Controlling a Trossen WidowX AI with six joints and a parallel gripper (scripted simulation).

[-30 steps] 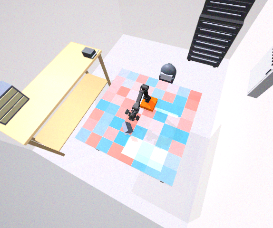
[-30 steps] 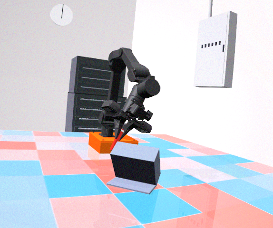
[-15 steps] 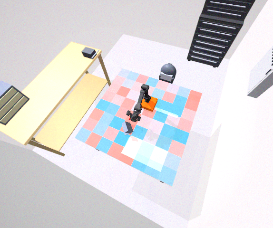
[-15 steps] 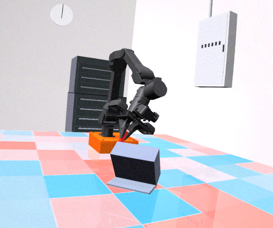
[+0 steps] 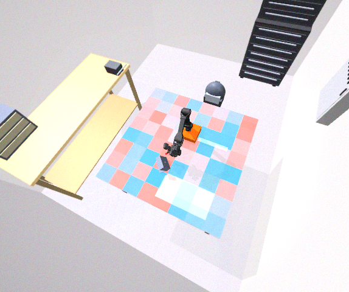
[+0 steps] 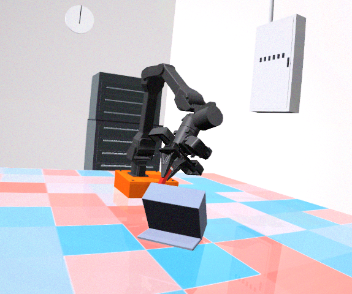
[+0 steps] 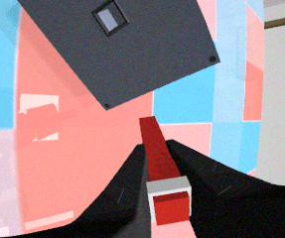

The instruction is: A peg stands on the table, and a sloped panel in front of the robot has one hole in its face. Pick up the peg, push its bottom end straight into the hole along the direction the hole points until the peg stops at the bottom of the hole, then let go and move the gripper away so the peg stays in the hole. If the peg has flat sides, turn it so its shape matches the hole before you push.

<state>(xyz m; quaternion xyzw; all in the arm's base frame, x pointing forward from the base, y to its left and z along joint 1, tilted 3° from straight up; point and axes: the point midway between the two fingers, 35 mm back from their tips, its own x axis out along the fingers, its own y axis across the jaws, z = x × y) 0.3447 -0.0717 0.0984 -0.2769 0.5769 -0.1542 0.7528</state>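
My gripper tip is now 100 mm short of the grey sloped panel, 60 mm above it and 20 mm to the left of it. The rest, counted from my gripper tip: thin red peg (10 mm to the left, 10 mm behind, 10 mm above).
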